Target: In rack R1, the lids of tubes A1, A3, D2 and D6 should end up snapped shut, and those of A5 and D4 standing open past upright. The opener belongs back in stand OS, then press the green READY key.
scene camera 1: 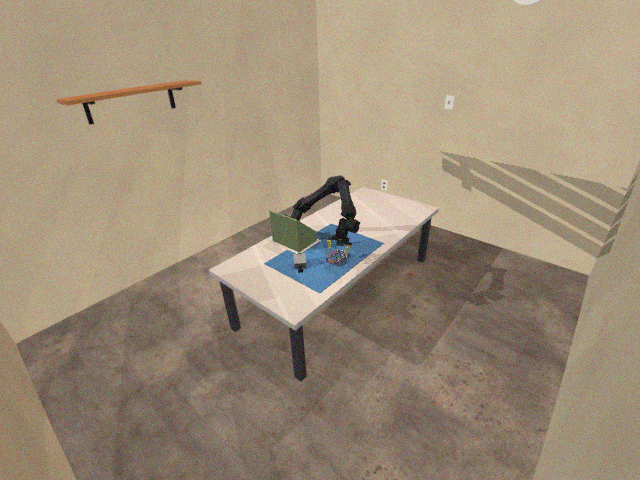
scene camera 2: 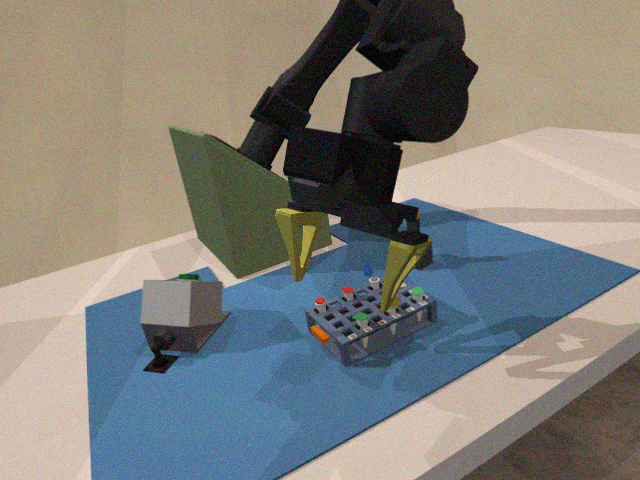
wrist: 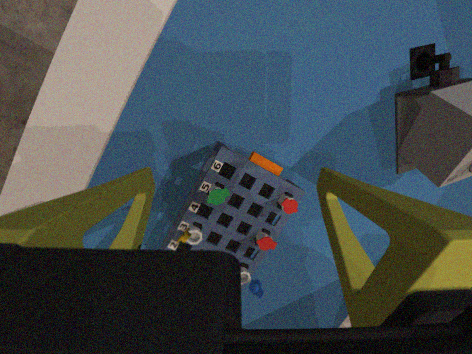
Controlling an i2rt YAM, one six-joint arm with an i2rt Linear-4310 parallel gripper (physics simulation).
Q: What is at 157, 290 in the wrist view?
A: My gripper.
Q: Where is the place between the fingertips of my gripper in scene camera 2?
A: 339, 295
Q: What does my gripper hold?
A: Nothing.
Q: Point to a grey box with green button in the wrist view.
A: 426, 117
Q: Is my gripper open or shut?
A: Open.
